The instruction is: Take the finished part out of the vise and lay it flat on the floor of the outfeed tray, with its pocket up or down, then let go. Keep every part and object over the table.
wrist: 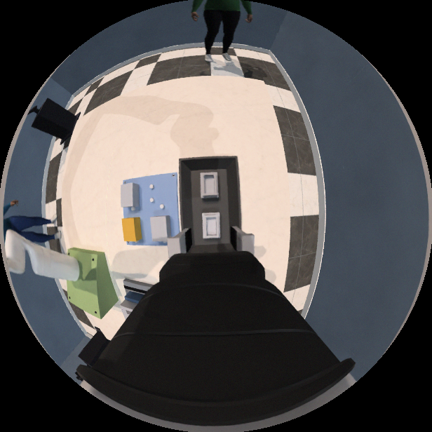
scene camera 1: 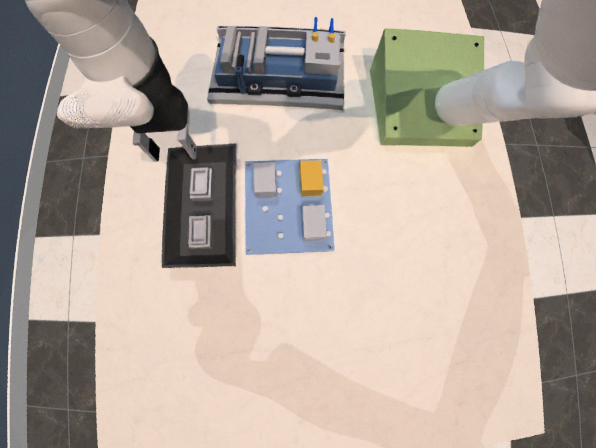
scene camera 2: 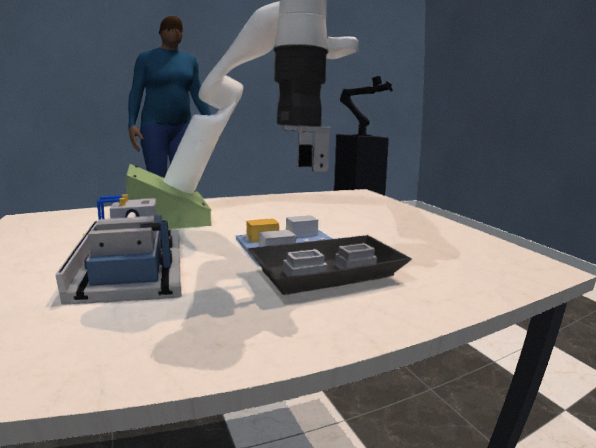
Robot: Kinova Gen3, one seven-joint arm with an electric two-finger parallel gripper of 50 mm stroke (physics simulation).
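Pixels of known places: gripper, between the fingertips: [scene camera 1: 175, 153] [scene camera 2: 311, 168]; arm's base, origin of its link: [scene camera 1: 455, 104] [scene camera 2: 178, 187].
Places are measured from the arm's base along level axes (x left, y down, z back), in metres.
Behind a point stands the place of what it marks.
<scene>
My gripper [scene camera 1: 173, 151] {z -0.533, x 0.120, y -0.111 m} [scene camera 2: 313, 162] {z -0.533, x 0.120, y -0.111 m} [wrist: 210, 235] is open and empty, high above the vise-side end of the black outfeed tray [scene camera 1: 168, 215] {z -0.599, x 0.172, y 0.035 m} [scene camera 2: 345, 281] {z -0.589, x 0.156, y 0.059 m} [wrist: 185, 200]. Two grey stepped parts lie flat in the tray, pockets up and apart from each other. The part nearer the vise [scene camera 1: 201, 181] {z -0.533, x 0.110, y 0.039 m} [scene camera 2: 304, 264] {z -0.550, x 0.104, y 0.036 m} [wrist: 211, 225] lies below and beyond the fingertips in the wrist view. The other part [scene camera 1: 199, 231] {z -0.540, x 0.209, y 0.039 m} [scene camera 2: 356, 257] {z -0.556, x 0.198, y 0.036 m} [wrist: 209, 185] lies farther along the tray. The vise [scene camera 1: 285, 62] {z -0.344, x -0.133, y 0.012 m} [scene camera 2: 122, 270] {z -0.489, x -0.172, y 0.030 m} shows thin upright plates between its jaws; I see no pocketed part there.
A blue board [scene camera 1: 295, 242] {z -0.362, x 0.244, y 0.064 m} [wrist: 169, 200] beside the tray bears two grey blocks, an orange block [scene camera 1: 311, 177] {z -0.320, x 0.129, y 0.028 m} [scene camera 2: 262, 230] {z -0.339, x 0.116, y 0.041 m} [wrist: 131, 230] and white pegs. The green robot base [scene camera 1: 425, 60] {z -0.062, x -0.083, y -0.038 m} [scene camera 2: 170, 205] {z -0.151, x -0.045, y 0.015 m} [wrist: 87, 285] stands beyond the vise. One person [scene camera 2: 169, 90] stands behind the table.
</scene>
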